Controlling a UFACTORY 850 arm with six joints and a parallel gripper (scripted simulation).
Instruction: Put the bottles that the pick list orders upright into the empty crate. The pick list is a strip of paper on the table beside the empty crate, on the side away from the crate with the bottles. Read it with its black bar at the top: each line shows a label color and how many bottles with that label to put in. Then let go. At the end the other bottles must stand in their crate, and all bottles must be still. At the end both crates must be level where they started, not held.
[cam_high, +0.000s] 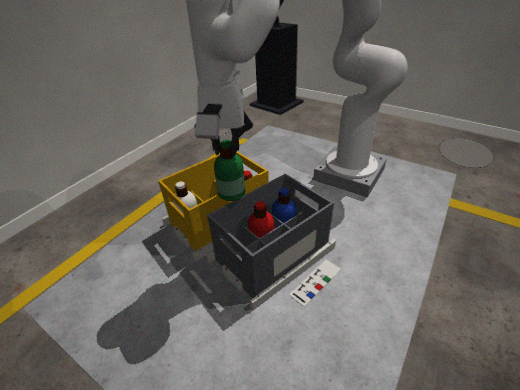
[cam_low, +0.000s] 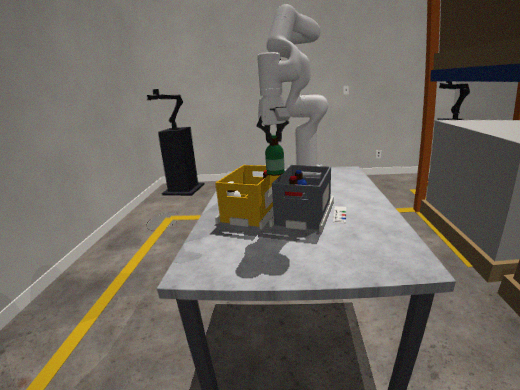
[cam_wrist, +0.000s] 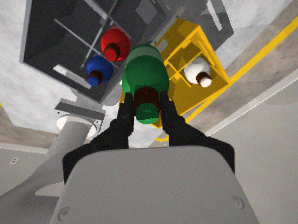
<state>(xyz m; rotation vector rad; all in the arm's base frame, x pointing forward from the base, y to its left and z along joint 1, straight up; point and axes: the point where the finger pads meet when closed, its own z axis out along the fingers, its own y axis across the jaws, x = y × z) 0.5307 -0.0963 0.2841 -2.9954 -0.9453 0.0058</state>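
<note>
Now: hand 7 cm above the green-label bottle. Also, from my hand: grey crate (3 cm behind, 11 cm to the left, 25 cm below); then red bottle (4 cm behind, 7 cm to the left, 25 cm below); then yellow crate (4 cm behind, 12 cm to the right, 25 cm below).
</note>
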